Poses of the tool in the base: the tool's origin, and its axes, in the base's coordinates. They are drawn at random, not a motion.
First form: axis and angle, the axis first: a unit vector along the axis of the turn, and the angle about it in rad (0 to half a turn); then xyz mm.
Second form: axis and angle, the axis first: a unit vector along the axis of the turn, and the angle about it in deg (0 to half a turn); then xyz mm. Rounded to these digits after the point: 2 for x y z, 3 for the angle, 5 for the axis.
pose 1, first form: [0.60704, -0.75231, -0.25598, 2.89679, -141.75, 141.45, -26.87]
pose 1, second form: [0.60704, -0.75231, -0.25598, 165.974, -141.75, 141.45, -26.87]
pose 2, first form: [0.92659, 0.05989, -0.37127, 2.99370, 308.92, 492.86, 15.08]
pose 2, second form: [0.92659, 0.05989, -0.37127, 171.526, 308.92, 492.86, 15.08]
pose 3, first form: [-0.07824, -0.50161, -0.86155, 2.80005, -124.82, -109.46, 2.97]
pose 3, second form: [-0.07824, -0.50161, -0.86155, 160.431, -124.82, -109.46, 2.97]
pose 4, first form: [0.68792, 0.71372, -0.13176, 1.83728, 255.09, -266.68, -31.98]
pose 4, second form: [0.68792, 0.71372, -0.13176, 105.268, 255.09, -266.68, -31.98]
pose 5, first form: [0.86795, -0.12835, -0.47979, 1.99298, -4.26, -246.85, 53.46]
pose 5, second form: [0.86795, -0.12835, -0.47979, 114.189, -4.26, -246.85, 53.46]
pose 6, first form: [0.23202, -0.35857, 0.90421, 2.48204, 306.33, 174.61, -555.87]
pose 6, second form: [0.23202, -0.35857, 0.90421, 142.210, 306.33, 174.61, -555.87]
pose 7, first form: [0.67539, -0.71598, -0.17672, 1.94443, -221.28, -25.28, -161.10]
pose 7, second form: [0.67539, -0.71598, -0.17672, 111.408, -221.28, -25.28, -161.10]
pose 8, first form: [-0.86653, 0.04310, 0.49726, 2.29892, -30.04, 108.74, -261.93]
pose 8, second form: [-0.86653, 0.04310, 0.49726, 131.718, -30.04, 108.74, -261.93]
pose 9, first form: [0.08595, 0.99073, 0.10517, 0.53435, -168.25, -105.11, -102.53]
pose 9, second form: [0.08595, 0.99073, 0.10517, 30.616, -168.25, -105.11, -102.53]
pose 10, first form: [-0.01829, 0.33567, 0.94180, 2.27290, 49.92, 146.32, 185.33]
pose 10, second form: [-0.01829, 0.33567, 0.94180, 130.228, 49.92, 146.32, 185.33]
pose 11, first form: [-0.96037, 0.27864, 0.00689, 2.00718, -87.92, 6.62, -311.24]
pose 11, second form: [-0.96037, 0.27864, 0.00689, 115.003, -87.92, 6.62, -311.24]
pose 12, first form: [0.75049, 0.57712, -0.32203, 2.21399, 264.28, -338.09, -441.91]
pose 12, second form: [0.75049, 0.57712, -0.32203, 126.852, 264.28, -338.09, -441.91]
